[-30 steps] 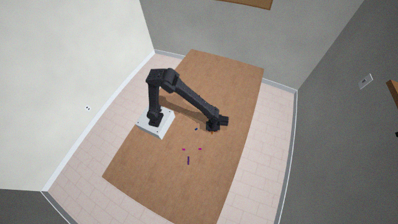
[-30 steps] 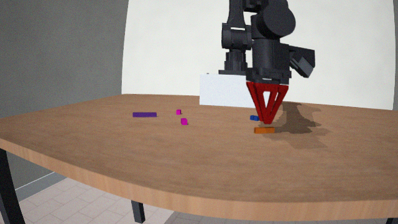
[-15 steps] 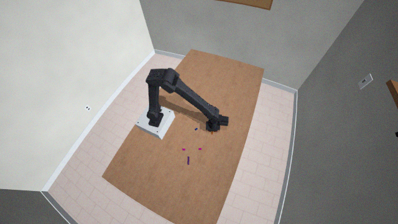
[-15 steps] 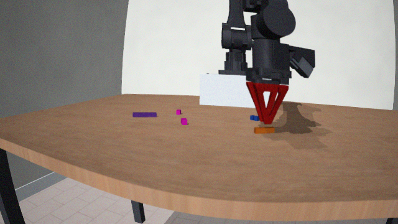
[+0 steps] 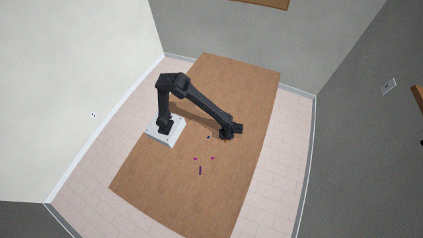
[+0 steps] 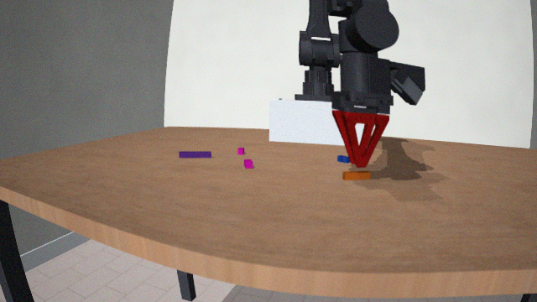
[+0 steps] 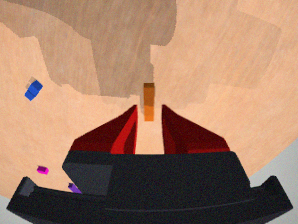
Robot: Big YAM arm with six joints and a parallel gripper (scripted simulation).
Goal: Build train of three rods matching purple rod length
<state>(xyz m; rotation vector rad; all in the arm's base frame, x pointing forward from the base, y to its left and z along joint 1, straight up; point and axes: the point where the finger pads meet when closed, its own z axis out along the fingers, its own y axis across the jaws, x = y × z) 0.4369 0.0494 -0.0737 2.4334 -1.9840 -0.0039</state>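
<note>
My gripper is now 2 cm above the orange rod. Round my hand: purple rod (12 cm behind, 27 cm to the right, 2 cm below).
</note>
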